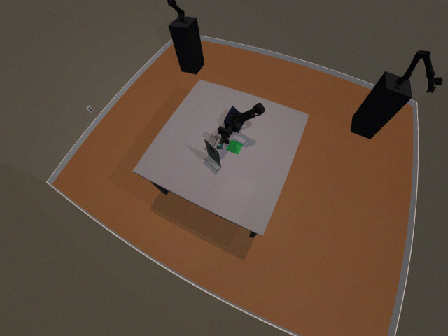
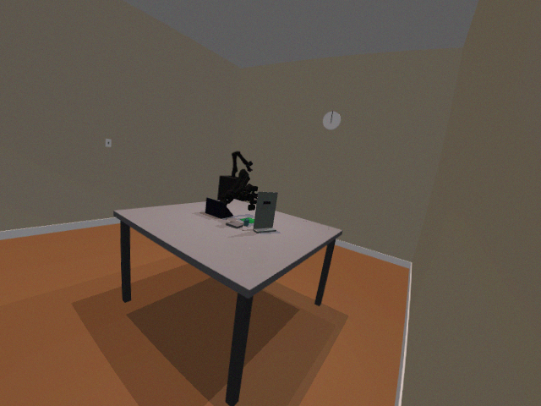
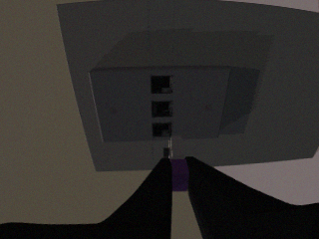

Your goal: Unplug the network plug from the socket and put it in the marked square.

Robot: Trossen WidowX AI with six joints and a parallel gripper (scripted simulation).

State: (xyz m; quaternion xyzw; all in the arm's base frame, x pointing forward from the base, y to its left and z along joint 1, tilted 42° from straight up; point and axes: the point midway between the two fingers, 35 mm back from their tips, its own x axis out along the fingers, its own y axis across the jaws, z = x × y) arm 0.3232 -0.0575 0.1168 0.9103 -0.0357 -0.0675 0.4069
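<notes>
My gripper tip is 200 mm above the green marked square, 130 mm past it and 80 mm to the right of it. Also, from my gripper tip: network plug: right at my gripper tip; teal block: 180 mm below, 70 mm behind, 50 mm to the right; grey upright panel: 80 mm ahead, 70 mm below, 30 mm to the right.
</notes>
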